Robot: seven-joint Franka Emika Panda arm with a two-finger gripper.
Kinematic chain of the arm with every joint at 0, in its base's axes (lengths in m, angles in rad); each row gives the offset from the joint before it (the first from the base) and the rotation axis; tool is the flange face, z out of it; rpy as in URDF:
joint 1: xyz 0 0 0.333 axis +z
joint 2: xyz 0 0 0 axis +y
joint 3: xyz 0 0 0.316 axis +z
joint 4: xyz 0.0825 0 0 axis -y
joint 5: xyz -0.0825 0 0.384 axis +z
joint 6: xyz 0 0 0 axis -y
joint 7: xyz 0.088 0 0 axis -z
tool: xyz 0 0 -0.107 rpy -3.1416 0 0
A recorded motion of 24 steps. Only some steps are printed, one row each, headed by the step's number.
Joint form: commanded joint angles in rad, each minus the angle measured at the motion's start. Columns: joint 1, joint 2, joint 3, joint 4, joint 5, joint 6, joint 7.
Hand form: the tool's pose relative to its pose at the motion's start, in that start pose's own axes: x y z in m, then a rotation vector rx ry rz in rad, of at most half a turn. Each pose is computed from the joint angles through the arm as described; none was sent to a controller.
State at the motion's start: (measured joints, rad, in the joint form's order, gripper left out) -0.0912 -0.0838 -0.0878 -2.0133 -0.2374 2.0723 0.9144
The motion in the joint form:
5: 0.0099 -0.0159 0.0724 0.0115 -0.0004 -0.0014 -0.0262
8: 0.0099 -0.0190 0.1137 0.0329 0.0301 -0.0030 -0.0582
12: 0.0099 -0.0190 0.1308 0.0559 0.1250 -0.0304 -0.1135
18: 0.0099 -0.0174 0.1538 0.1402 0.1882 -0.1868 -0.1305
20: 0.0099 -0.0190 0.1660 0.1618 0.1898 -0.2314 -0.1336
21: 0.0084 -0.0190 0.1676 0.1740 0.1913 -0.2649 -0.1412
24: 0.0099 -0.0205 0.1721 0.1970 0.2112 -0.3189 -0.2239
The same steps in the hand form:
5: -0.0300 -0.0292 -0.0234 0.0352 0.0246 -0.1009
8: -0.0446 -0.0458 -0.0399 0.0753 0.0225 -0.1544
12: -0.0537 -0.0540 -0.0505 0.1250 -0.0438 -0.1820
18: -0.0630 -0.0579 -0.0782 0.1055 -0.1330 -0.1974
20: -0.0682 -0.0591 -0.0869 0.0910 -0.1464 -0.2129
21: -0.0688 -0.0572 -0.0898 0.0758 -0.1605 -0.2214
24: -0.0732 -0.0562 -0.0979 0.0734 -0.1913 -0.3067

